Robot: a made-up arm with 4 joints. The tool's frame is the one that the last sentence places.
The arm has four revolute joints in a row. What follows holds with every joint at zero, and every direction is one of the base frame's. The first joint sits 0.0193 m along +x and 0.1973 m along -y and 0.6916 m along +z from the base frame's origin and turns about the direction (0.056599, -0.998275, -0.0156), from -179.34 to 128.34 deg. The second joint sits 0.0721 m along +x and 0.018 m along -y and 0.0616 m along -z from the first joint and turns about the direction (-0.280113, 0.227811, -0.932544), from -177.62 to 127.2 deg. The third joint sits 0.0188 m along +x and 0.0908 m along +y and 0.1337 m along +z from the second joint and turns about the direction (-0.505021, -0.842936, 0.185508), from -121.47 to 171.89 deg. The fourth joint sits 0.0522 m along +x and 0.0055 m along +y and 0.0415 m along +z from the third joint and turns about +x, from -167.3 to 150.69 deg. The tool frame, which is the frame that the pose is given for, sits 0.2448 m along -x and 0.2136 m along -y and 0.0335 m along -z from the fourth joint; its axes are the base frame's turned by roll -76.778, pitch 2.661 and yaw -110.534 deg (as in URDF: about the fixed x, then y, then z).
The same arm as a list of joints. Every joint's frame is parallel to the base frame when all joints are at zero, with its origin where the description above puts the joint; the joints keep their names.
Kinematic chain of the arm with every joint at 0, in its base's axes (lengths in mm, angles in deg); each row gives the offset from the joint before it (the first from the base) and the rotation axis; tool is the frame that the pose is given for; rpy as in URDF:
joint 1: xyz 19.3 -197.3 691.6 axis 0.056599 -0.998275 -0.0156
joint 2: xyz 72.1 -18 -61.6 axis -0.280113 0.227811 -0.932544
joint 3: xyz 18.8 90.8 133.7 axis -0.505021 -0.842936 0.185508
joint 4: xyz 52.2 5.5 41.5 axis +x
tool: xyz -244.8 -213.6 -33.5 rpy -76.78 2.66 -110.53
Joint limits (deg, base to tool): -179.34..128.34 -177.62..127.2 -121.47..171.89 -167.3..150.69

